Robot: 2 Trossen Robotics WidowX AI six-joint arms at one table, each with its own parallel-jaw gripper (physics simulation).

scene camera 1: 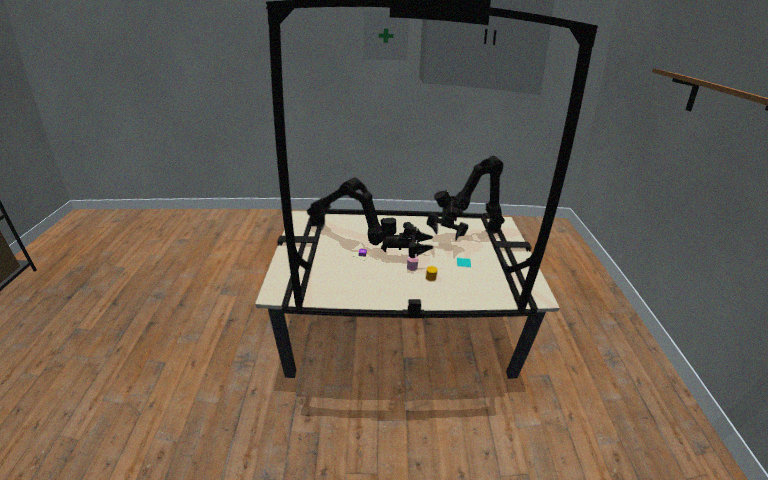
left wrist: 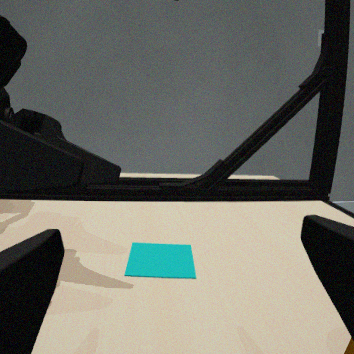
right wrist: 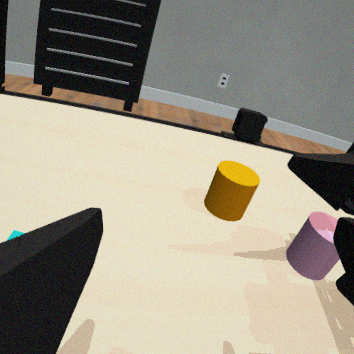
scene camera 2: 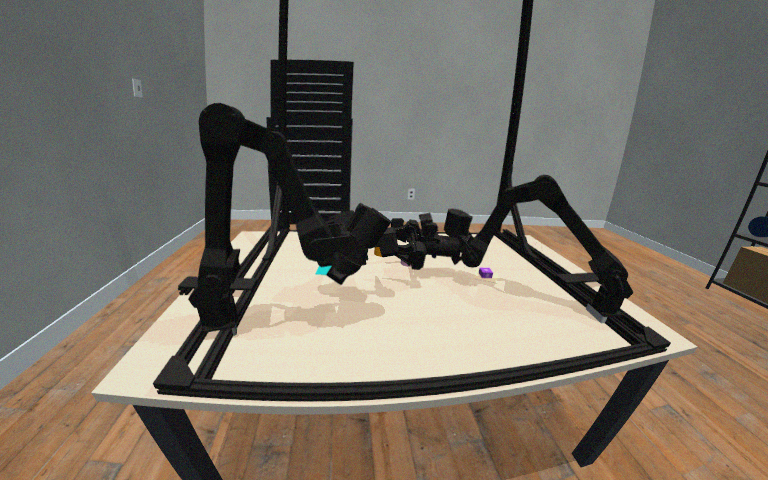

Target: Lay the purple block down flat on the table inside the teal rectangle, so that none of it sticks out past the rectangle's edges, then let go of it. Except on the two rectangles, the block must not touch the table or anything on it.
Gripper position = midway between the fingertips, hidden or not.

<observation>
My left gripper [scene camera 2: 383, 239] is open and holds nothing. Also in view: an orange cylinder [right wrist: 233, 184]. My right gripper [scene camera 2: 360, 241] is open and holds nothing. Further things: a teal rectangle [left wrist: 165, 260].
My left gripper is seen too in scene camera 1 [scene camera 1: 433, 242], in the left wrist view [left wrist: 183, 235] and in the right wrist view [right wrist: 312, 206]. My right gripper shows as well in the left wrist view [left wrist: 105, 173] and in the right wrist view [right wrist: 222, 225].
</observation>
